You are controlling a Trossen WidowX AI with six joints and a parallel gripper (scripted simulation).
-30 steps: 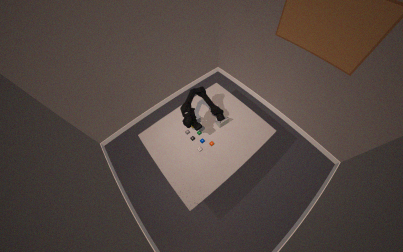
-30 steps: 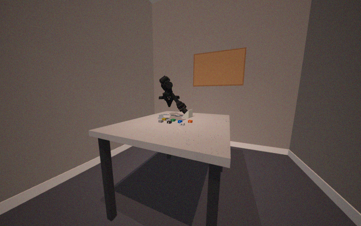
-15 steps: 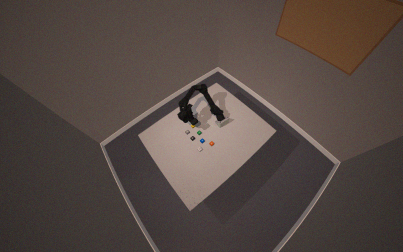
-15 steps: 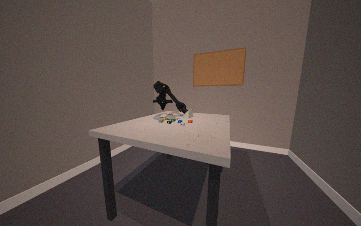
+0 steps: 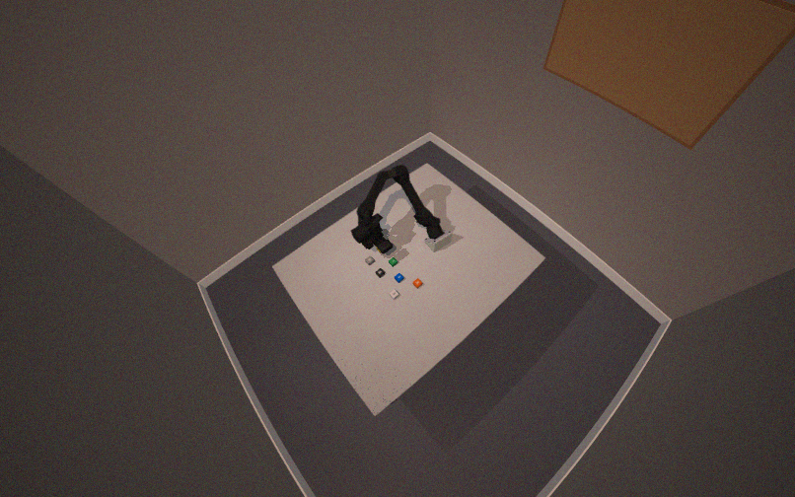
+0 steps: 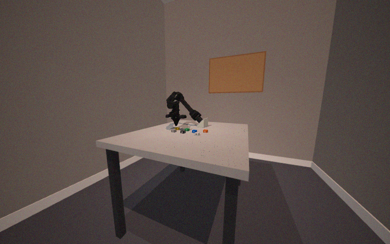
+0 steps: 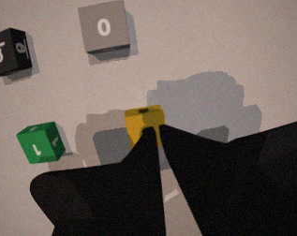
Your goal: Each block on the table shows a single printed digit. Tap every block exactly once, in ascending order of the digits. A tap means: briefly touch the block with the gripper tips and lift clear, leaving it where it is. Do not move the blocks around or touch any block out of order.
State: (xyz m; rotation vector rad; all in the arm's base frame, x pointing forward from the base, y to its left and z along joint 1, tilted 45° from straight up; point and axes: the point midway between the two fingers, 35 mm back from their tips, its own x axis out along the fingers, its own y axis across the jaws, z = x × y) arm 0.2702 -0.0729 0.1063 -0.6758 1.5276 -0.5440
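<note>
Right now my gripper tip is 30 mm above the yellow block and 10 mm past it. From my gripper tip the other things lie so: grey block (70 mm ahead, 30 mm to the left, 30 mm below); then green block (110 mm to the left, 30 mm below, 20 mm behind); then black block (120 mm to the left, 70 mm ahead, 30 mm below).
</note>
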